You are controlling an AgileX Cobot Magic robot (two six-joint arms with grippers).
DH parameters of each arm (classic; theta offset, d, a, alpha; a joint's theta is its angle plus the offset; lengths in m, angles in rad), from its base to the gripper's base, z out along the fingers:
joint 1: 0 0.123 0 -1.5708
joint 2: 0.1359 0 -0.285 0
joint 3: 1.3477 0 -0.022 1.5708
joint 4: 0 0.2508 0 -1.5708
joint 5: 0 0 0.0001 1.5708
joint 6: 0 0.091 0 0
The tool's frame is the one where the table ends.
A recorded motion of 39 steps. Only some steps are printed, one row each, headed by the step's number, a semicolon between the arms.
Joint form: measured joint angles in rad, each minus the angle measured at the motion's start. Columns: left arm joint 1, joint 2, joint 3, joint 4, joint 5, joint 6; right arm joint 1, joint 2, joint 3, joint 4, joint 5, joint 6.
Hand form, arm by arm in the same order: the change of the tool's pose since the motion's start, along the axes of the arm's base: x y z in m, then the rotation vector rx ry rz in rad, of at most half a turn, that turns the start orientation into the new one. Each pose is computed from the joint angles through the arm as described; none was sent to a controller.
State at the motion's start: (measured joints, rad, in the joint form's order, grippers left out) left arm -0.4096 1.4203 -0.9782 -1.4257 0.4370 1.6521; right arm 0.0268 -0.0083 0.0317 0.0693 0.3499 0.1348
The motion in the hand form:
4: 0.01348 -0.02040 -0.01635 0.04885 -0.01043 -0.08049; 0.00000 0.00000 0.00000 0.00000 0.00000 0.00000
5: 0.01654 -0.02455 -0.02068 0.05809 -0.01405 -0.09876; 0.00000 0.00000 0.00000 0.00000 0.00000 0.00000
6: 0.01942 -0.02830 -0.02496 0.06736 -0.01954 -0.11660; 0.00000 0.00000 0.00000 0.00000 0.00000 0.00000
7: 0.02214 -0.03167 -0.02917 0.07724 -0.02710 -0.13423; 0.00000 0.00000 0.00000 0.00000 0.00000 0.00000
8: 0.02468 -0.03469 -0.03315 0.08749 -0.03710 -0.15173; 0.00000 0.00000 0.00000 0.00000 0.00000 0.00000
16: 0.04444 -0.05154 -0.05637 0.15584 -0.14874 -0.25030; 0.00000 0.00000 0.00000 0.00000 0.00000 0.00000
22: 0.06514 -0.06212 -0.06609 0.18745 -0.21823 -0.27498; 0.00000 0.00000 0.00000 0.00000 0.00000 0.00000
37: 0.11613 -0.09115 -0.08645 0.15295 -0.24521 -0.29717; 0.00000 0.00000 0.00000 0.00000 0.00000 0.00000
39: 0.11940 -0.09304 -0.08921 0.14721 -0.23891 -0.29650; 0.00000 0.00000 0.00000 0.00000 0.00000 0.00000
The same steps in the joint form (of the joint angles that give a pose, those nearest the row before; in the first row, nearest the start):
4: -0.0348 0.0986 -0.0460 -0.0311 0.0187 0.1035; 0.0000 0.0000 0.0000 0.0000 0.0000 0.0000
5: -0.0402 0.1213 -0.0549 -0.0446 0.0251 0.1344; 0.0000 0.0000 0.0000 0.0000 0.0000 0.0000
6: -0.0447 0.1427 -0.0628 -0.0594 0.0316 0.1679; 0.0000 0.0000 0.0000 0.0000 0.0000 0.0000
7: -0.0483 0.1629 -0.0699 -0.0743 0.0380 0.2036; 0.0000 0.0000 0.0000 0.0000 0.0000 0.0000
8: -0.0512 0.1817 -0.0764 -0.0896 0.0445 0.2415; 0.0000 0.0000 0.0000 0.0000 0.0000 0.0000
16: -0.0611 0.3036 -0.1294 -0.2126 0.0770 0.5370; 0.0000 0.0000 0.0000 0.0000 0.0000 0.0000
22: -0.0613 0.3923 -0.2063 -0.2640 0.0795 0.6661; 0.0000 0.0000 0.0000 0.0000 0.0000 0.0000
37: -0.0613 0.6150 -0.4555 -0.2729 0.1153 0.6709; 0.0000 0.0000 0.0000 0.0000 0.0000 0.0000
39: -0.0613 0.6318 -0.4719 -0.2731 0.1180 0.6632; 0.0000 0.0000 0.0000 0.0000 0.0000 0.0000

